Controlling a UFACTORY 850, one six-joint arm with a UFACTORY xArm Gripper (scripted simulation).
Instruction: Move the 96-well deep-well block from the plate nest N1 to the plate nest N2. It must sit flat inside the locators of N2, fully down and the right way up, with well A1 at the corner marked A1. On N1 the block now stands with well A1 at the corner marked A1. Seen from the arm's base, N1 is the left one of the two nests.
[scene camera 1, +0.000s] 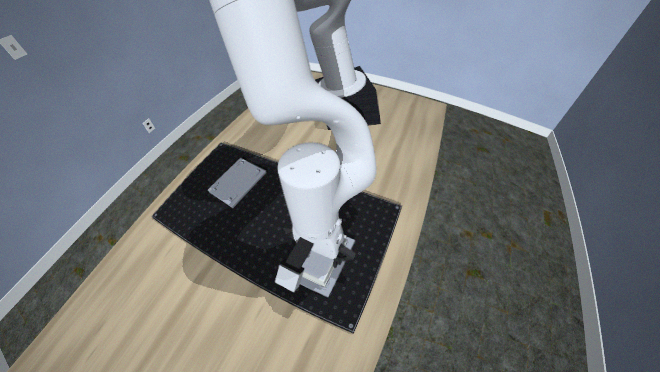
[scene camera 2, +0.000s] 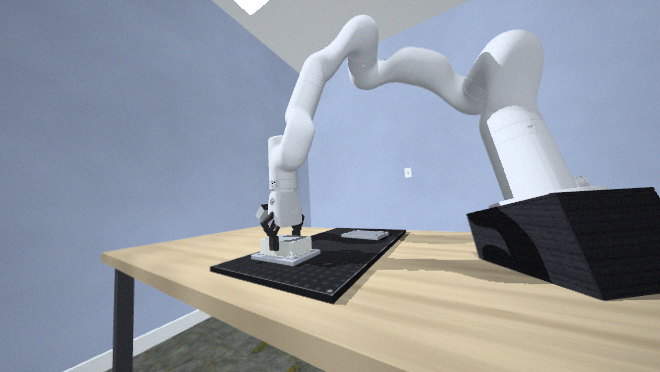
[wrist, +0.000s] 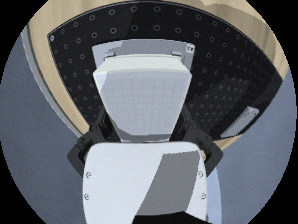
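Scene camera 1 shows me my gripper (scene camera 1: 344, 254), and the same spot on my gripper is (wrist: 80, 161) in the wrist view. Scene camera 1 shows a white deep-well block too. On the white deep-well block, (scene camera 1: 344, 241) and (scene camera 2: 289, 245) are one and the same spot. My gripper is there in scene camera 2 (286, 246), and that camera shows the white deep-well block as well. The wrist view shows my gripper, and the white deep-well block is visible in the wrist view (143, 94) too.
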